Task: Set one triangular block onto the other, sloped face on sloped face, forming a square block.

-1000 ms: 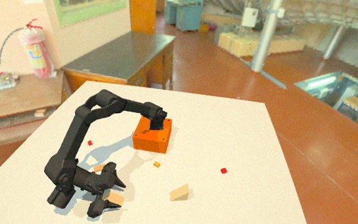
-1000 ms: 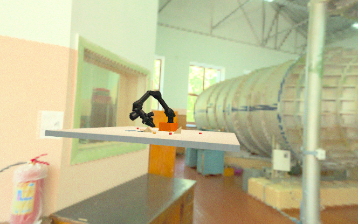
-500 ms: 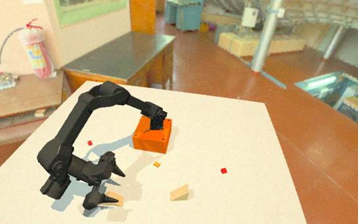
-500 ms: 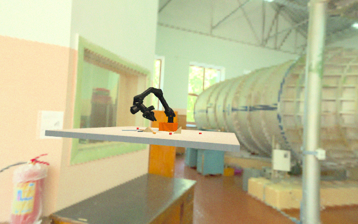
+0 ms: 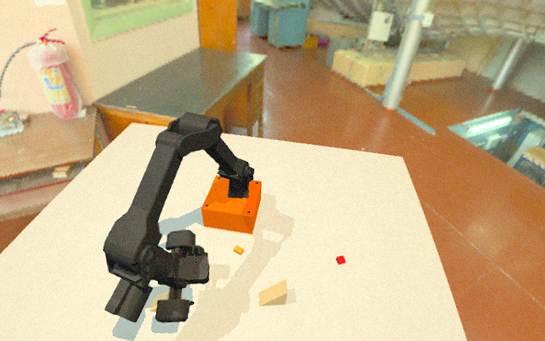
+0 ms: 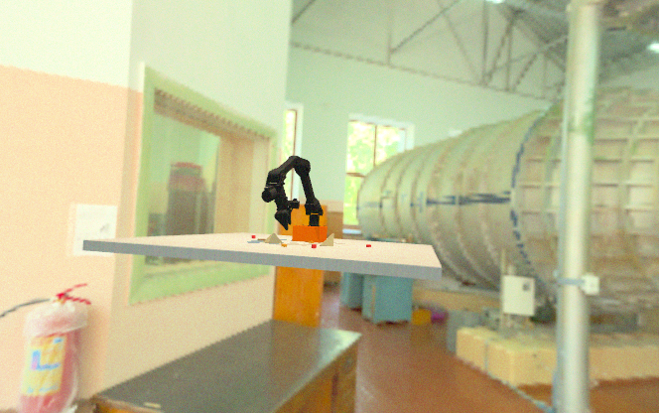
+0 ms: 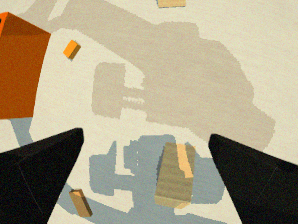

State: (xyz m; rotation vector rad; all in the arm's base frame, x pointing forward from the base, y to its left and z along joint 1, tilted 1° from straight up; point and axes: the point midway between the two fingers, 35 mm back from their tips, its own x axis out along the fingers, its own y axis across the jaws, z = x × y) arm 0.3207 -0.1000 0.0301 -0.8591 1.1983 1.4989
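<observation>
The tan triangular block lies 20 mm ahead of my gripper tip, 70 mm to the right of it and 50 mm below it.
</observation>
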